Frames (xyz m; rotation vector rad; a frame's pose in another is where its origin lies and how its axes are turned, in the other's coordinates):
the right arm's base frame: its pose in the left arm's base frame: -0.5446 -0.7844 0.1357 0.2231 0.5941 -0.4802
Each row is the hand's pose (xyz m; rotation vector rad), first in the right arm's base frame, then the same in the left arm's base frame.
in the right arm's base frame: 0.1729 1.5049 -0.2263 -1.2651 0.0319 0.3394
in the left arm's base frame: 0.2146 0.5327 -0.0505 -0.8644 0.7718 0.2800
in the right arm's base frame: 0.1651 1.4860 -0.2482 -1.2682 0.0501 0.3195
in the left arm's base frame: 0.1890 0.5265 -0.0649 -0.8700 0.7927 0.2650
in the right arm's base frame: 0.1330 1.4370 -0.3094 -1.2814 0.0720 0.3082
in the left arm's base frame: 0.1121 0.5164 -0.0989 -0.8818 0.8165 0.2623
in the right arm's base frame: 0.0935 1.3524 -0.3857 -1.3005 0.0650 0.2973
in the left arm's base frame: 0.0049 0.4832 -0.1430 -0.9045 0.8132 0.2587
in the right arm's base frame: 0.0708 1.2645 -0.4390 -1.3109 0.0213 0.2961
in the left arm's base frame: -0.0806 0.4332 -0.1786 -0.9227 0.7729 0.2562
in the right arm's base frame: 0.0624 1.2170 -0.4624 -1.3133 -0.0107 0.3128
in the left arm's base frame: -0.1215 0.4030 -0.1957 -0.9257 0.7400 0.2687
